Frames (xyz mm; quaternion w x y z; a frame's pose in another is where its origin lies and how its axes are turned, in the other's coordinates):
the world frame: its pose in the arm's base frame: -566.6 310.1 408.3 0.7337 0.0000 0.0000 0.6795
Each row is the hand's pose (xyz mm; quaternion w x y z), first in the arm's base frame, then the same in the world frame.
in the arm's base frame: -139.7 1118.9 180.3 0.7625 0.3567 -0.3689 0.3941
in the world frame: 839.1 -363.7 -228.0 0.8272 0.0110 -0.5130 -0.2290
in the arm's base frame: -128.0 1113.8 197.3 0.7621 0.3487 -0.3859 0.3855
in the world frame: 834.9 -375.8 -211.0 0.8211 -0.0064 -0.5201 -0.2350
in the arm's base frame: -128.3 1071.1 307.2 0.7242 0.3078 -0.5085 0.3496
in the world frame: 792.3 -378.7 -101.1 0.7689 -0.1197 -0.5822 -0.2356
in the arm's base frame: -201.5 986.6 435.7 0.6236 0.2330 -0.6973 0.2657
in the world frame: 702.5 -312.2 27.4 0.6381 -0.3029 -0.6699 -0.2288
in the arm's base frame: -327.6 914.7 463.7 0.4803 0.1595 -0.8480 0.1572
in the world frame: 621.1 -192.0 55.4 0.4592 -0.4592 -0.7306 -0.2110
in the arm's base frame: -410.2 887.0 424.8 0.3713 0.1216 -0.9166 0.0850
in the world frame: 587.2 -111.8 16.5 0.3302 -0.5336 -0.7551 -0.1899
